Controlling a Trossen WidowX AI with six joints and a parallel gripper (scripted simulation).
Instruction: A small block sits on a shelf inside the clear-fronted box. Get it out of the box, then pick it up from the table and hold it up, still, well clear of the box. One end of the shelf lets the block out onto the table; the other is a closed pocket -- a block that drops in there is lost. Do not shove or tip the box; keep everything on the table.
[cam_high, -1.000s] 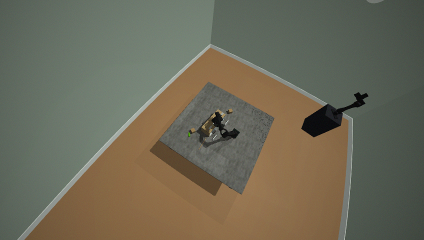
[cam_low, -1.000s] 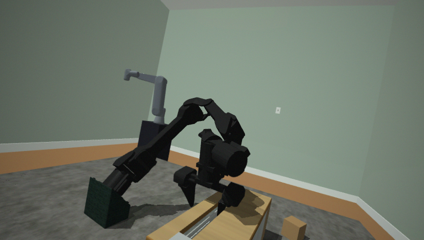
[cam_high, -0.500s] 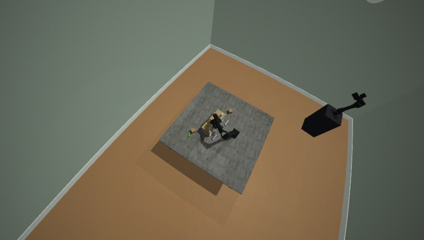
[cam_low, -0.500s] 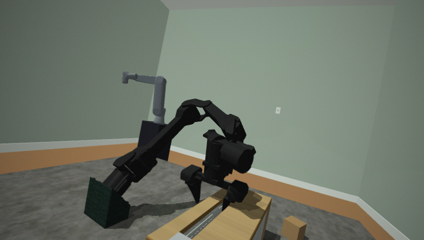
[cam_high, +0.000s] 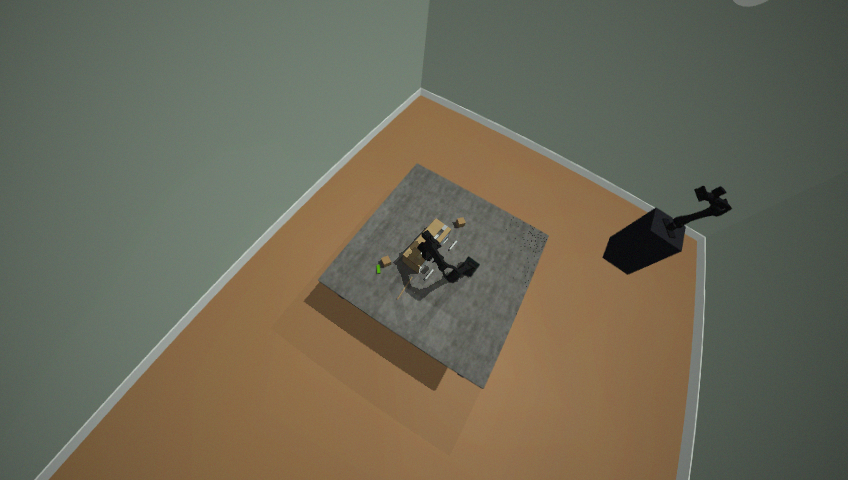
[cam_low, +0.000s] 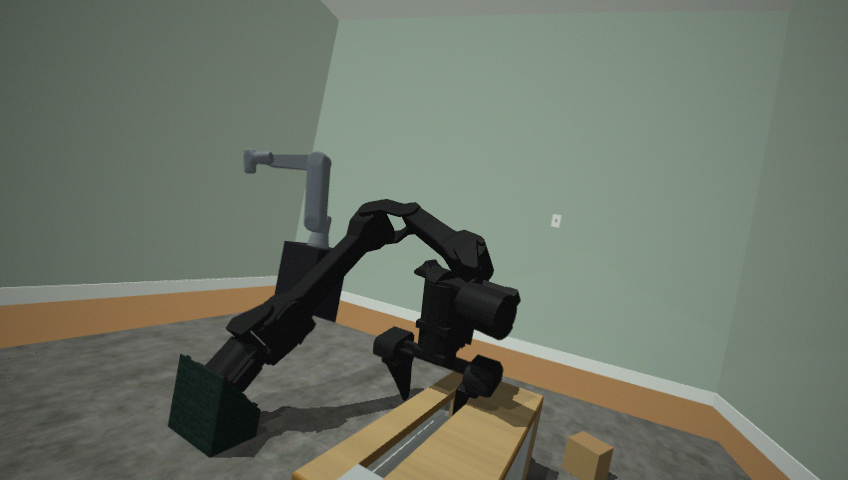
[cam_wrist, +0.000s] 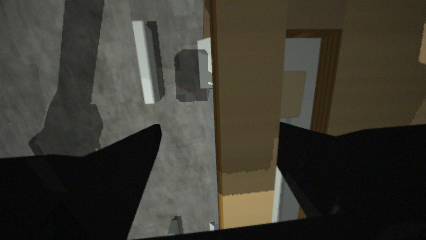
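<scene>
Right now my gripper tip is 50 mm short of the tan block and 20 mm to the right of it. Also, from my gripper tip: thin stick 10 mm ahead, 240 mm to the left, 80 mm below; then wooden box 30 mm ahead, 90 mm to the right, 20 mm below.
</scene>
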